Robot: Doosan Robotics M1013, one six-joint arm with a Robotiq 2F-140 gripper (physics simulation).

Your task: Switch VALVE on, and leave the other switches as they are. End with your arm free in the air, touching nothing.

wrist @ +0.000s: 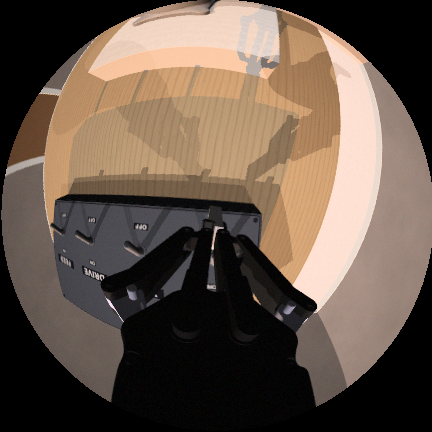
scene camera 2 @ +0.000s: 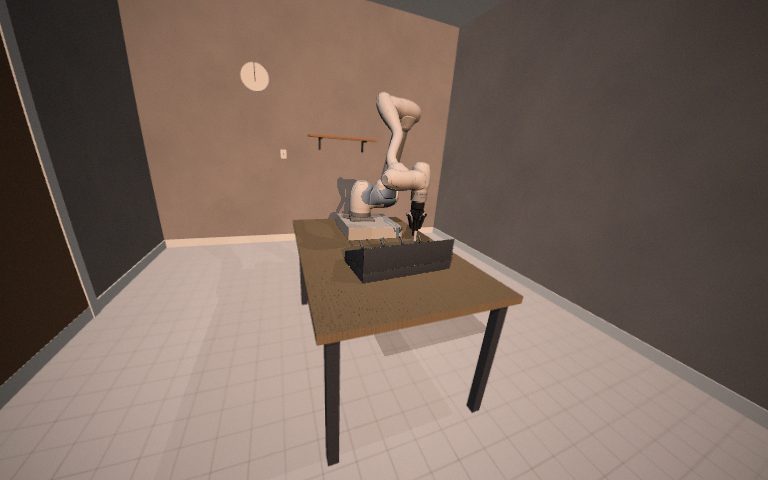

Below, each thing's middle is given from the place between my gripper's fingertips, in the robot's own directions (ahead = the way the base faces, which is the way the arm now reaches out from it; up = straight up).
My gripper is now 17 cm to the left of the dark switch panel [scene camera 2: 370, 264] and 15 cm short of it.
